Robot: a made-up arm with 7 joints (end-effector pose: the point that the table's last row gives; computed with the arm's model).
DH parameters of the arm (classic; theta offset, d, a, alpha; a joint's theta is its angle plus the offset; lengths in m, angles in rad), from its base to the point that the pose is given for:
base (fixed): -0.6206 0 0.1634 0
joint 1: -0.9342 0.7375 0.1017 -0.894
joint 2: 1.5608 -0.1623 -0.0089 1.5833
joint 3: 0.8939 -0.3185 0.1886 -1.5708
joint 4: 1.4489 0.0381 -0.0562 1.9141
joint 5: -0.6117 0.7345 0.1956 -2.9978
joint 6: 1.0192 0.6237 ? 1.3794
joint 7: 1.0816 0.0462 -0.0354 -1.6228
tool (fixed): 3.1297 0.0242 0 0
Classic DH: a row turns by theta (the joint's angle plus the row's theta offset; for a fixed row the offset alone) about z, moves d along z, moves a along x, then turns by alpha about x.
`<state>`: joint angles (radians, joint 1 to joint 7).
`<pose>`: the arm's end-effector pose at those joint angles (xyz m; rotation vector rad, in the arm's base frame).
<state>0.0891 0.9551 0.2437 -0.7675 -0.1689 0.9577 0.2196</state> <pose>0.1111 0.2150 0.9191 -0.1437 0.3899 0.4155</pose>
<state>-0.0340 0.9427 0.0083 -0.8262 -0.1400 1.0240 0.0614</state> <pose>0.1288 0.2567 0.8492 -0.2323 0.4393 0.4269</pose>
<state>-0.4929 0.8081 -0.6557 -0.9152 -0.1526 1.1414 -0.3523</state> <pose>0.2029 0.3225 0.6191 -0.3564 0.7095 0.4146</pose>
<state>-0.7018 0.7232 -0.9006 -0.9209 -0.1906 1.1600 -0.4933</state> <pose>0.2320 0.3261 0.5420 -0.2893 0.8564 0.3948</pose>
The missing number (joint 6, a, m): 0.0358
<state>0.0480 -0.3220 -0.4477 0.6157 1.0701 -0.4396 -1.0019</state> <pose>0.4248 0.2053 0.5953 0.7752 -0.4561 -1.0275</pose>
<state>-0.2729 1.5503 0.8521 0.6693 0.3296 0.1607 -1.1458</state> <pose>-0.2345 -0.1721 1.1544 1.8169 -2.1426 0.0017</pose>
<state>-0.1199 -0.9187 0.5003 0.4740 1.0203 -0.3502 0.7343</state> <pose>0.5340 0.1608 0.6140 0.5011 0.1585 -0.1490</pose>
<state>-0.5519 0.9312 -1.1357 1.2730 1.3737 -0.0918 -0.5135</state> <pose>0.2354 0.3383 0.9188 1.8635 1.3158 0.0161</pose>
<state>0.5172 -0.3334 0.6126 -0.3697 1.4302 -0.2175 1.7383</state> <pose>0.1413 0.1772 0.9894 1.1311 0.6672 1.2127</pose>
